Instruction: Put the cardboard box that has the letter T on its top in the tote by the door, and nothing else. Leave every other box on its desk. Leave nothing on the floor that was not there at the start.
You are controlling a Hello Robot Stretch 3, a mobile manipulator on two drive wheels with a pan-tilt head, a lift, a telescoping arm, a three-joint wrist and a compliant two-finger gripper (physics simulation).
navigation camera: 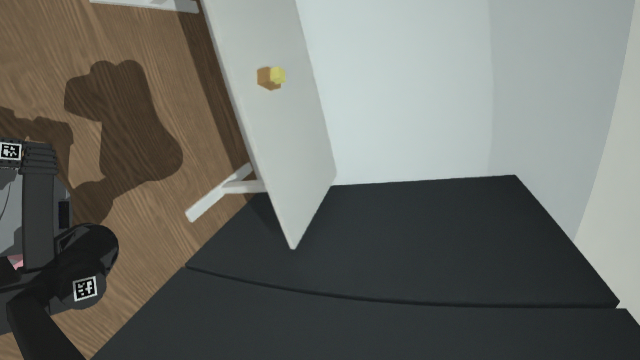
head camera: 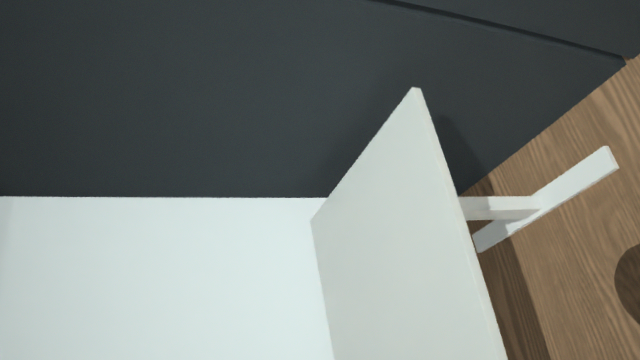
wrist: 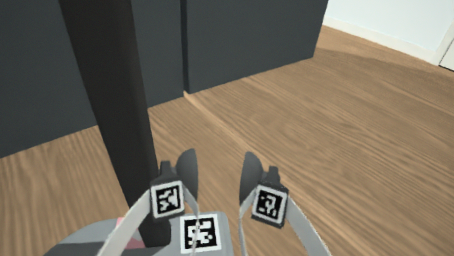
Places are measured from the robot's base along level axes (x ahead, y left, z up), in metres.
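Pixels of known places: gripper, fingertip midpoint: (wrist: 219,168).
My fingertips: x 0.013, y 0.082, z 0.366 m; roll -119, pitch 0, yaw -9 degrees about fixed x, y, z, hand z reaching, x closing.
Observation:
Behind a point stands the place of what it marks.
A small brown box (navigation camera: 264,78) @(x -0.677, y -0.494, z 0.755 m) with a yellow block (navigation camera: 278,75) @(x -0.695, y -0.500, z 0.806 m) right against it is on the white desk (head camera: 395,240) @(x -0.985, y -0.171, z 0.720 m) (navigation camera: 295,140) @(x -0.976, y -0.313, z 0.720 m) in the navigation view, near the upper middle. They are small there, and no letter can be read on either. My gripper (wrist: 219,168) @(x 0.013, y 0.082, z 0.366 m) is open in the wrist view, with bare floor showing between its fingers, low beside the dark mast and above the robot's base. The tote and the door's handle do not show in these views.
Dark grey panels (head camera: 200,100) @(x -1.161, y 0.161, z 1.174 m) (navigation camera: 425,240) @(x -1.122, y 0.183, z 1.288 m) (wrist: 250,40) stand beside the desk's end and the robot. The desk's white foot (head camera: 575,185) @(x -1.007, y -0.031, z 0.025 m) (navigation camera: 205,202) @(x -1.014, y -0.022, z 0.025 m) reaches out over the wooden floor (head camera: 575,280) @(x -1.003, y -0.345, z 0.001 m) (navigation camera: 150,220) @(x -0.654, y 0.060, z 0.000 m) (wrist: 325,125) @(x 0.504, y 0.570, z 0.000 m). A pale wall (head camera: 150,275) @(x -1.520, y -0.353, z 1.285 m) (navigation camera: 400,90) @(x -1.358, y -0.638, z 1.218 m) is behind the desk.

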